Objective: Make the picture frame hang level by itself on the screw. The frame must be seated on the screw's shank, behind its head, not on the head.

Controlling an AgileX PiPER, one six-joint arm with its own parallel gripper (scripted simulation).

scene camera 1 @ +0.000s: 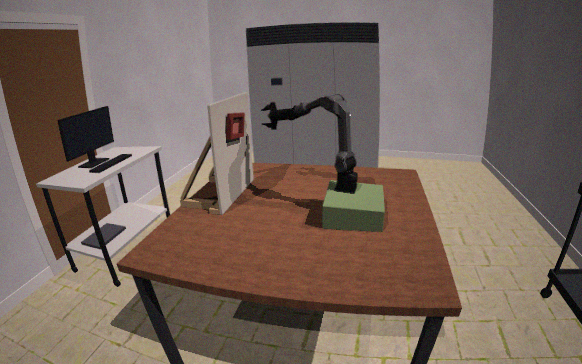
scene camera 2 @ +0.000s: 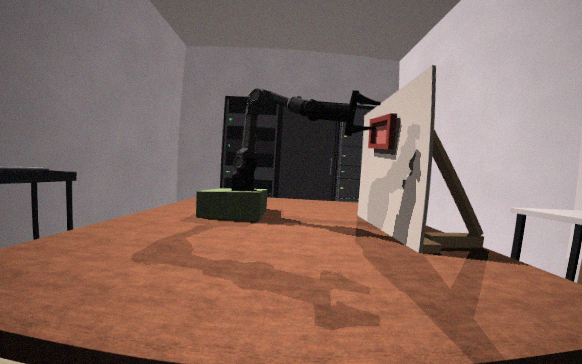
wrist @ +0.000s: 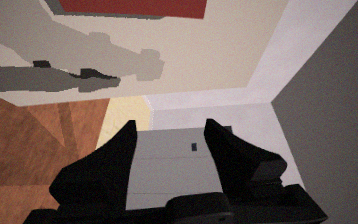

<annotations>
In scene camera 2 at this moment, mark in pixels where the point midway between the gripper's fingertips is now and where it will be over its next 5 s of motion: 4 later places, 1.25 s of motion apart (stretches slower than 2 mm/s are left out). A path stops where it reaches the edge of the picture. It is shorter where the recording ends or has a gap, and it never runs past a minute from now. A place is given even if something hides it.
The gripper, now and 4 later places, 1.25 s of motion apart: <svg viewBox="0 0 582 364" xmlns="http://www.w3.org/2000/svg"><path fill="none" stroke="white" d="M377 116L367 118L373 118L383 118L383 118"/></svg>
</annotations>
